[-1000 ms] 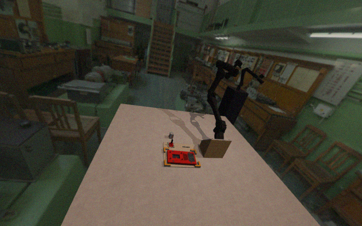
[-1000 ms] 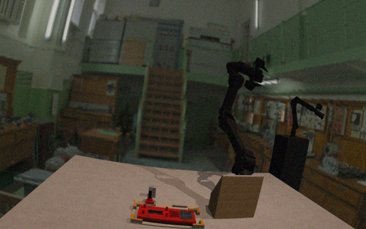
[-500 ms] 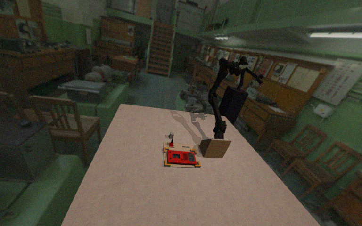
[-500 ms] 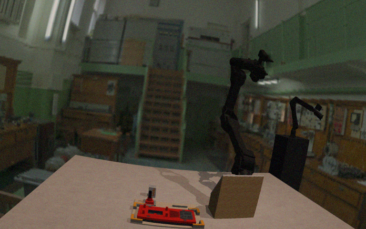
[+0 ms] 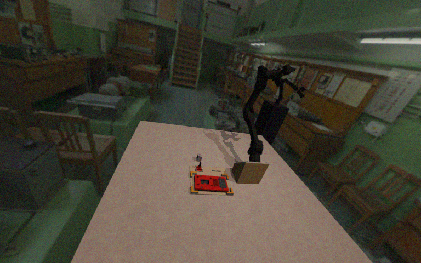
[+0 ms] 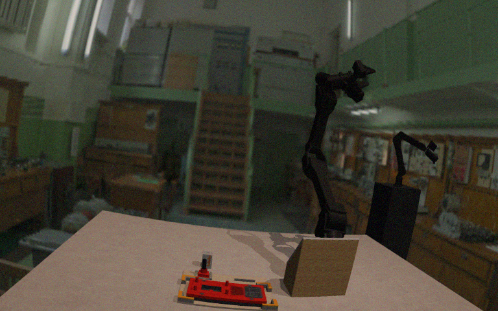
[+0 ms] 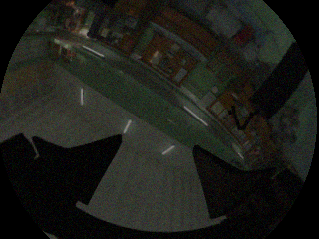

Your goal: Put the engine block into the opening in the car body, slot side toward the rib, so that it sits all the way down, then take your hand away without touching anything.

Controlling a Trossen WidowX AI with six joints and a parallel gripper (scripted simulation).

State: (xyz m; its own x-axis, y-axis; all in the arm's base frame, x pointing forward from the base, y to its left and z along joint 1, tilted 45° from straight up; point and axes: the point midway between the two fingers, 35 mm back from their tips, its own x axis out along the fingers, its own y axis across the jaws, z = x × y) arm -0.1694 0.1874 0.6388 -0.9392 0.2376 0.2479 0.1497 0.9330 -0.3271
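My gripper tip is now 690 mm above the engine block, 560 mm short of it and 170 mm to the right of it. The rest, counted from my gripper tip: dark post (680 mm below, 570 mm ahead, 270 mm to the left).
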